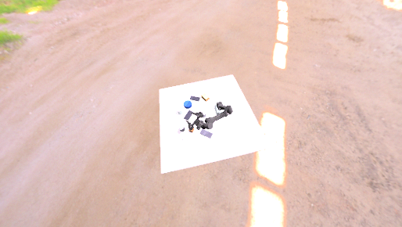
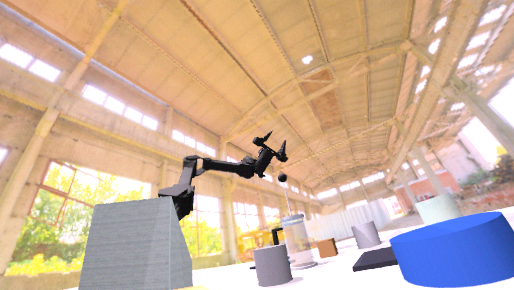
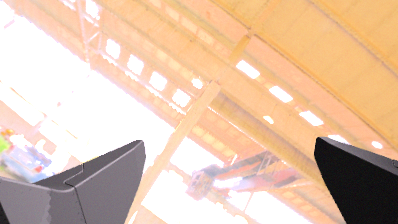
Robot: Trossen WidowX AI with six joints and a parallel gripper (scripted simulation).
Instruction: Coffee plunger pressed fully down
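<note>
Now: the coffee press 41 cm below my gripper tip, 17 cm to the right of it and 10 cm behind it. Round my gripper tip: brown box: 51 cm below, 10 cm to the right, 3 cm ahead; then pale green cylinder: 50 cm below, 42 cm to the right, 14 cm ahead; then blue cylinder: 52 cm below, 51 cm to the right, 1 cm ahead.
</note>
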